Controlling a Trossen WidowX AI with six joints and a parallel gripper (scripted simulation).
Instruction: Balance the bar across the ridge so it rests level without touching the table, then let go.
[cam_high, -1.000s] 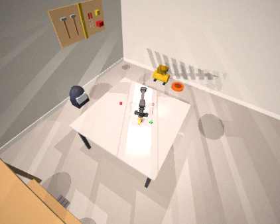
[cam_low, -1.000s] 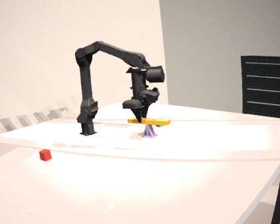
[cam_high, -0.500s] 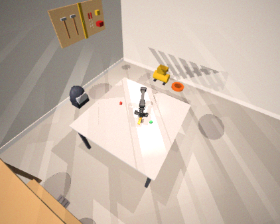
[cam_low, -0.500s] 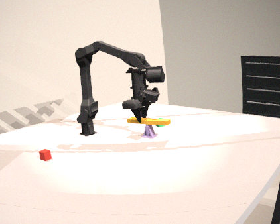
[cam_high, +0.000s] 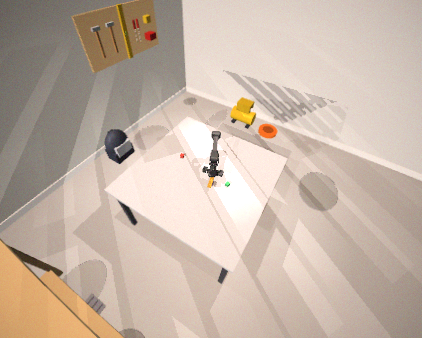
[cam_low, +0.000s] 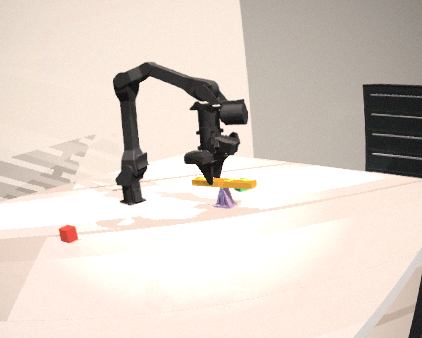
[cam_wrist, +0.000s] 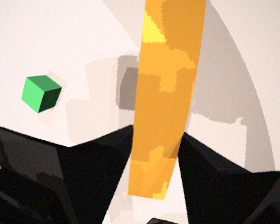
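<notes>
The orange-yellow bar lies 3 cm ahead of my gripper tip and 1 cm to the left of it. Round my gripper tip: red cube 42 cm to the right, 10 cm behind, 5 cm below; then green cube 15 cm to the left, 5 cm below, 3 cm behind.
</notes>
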